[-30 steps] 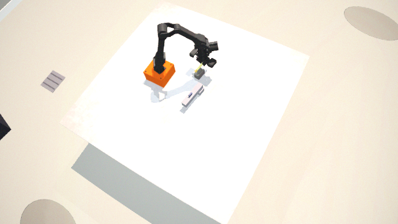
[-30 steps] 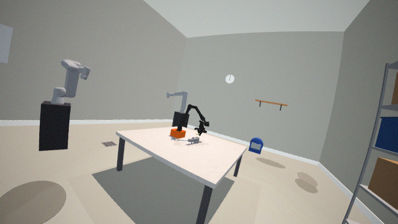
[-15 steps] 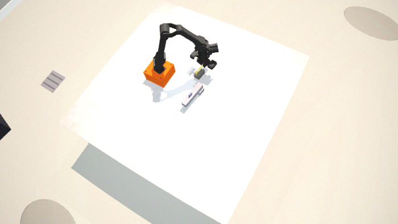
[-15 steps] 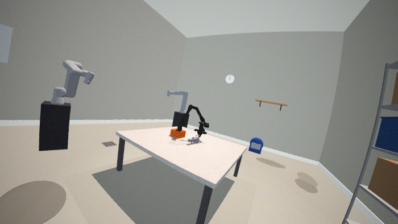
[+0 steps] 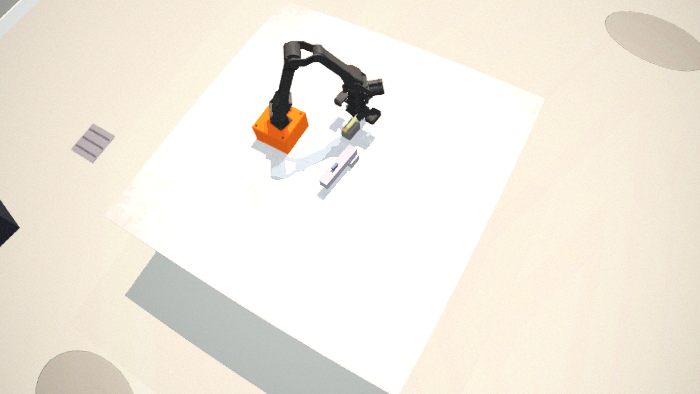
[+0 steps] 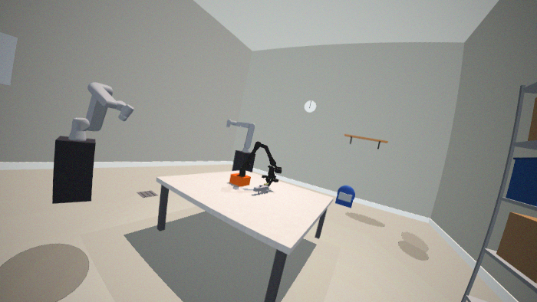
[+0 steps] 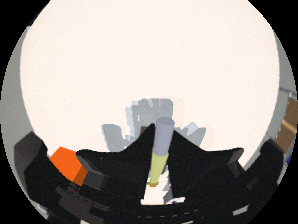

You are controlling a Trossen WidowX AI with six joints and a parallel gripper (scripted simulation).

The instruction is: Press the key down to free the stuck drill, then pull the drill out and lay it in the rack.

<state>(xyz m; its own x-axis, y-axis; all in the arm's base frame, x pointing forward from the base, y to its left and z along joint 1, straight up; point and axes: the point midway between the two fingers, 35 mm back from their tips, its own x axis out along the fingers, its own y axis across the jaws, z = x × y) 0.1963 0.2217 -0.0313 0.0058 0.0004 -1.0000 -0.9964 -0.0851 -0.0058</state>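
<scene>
Right now my gripper tip is 5 cm to the left of the grey-brown block. Also, from my gripper tip: pale grey fixture 21 cm to the right, 9 cm ahead, 2 cm above; then dark blue drill 24 cm to the right, 9 cm ahead, 3 cm above.
</scene>
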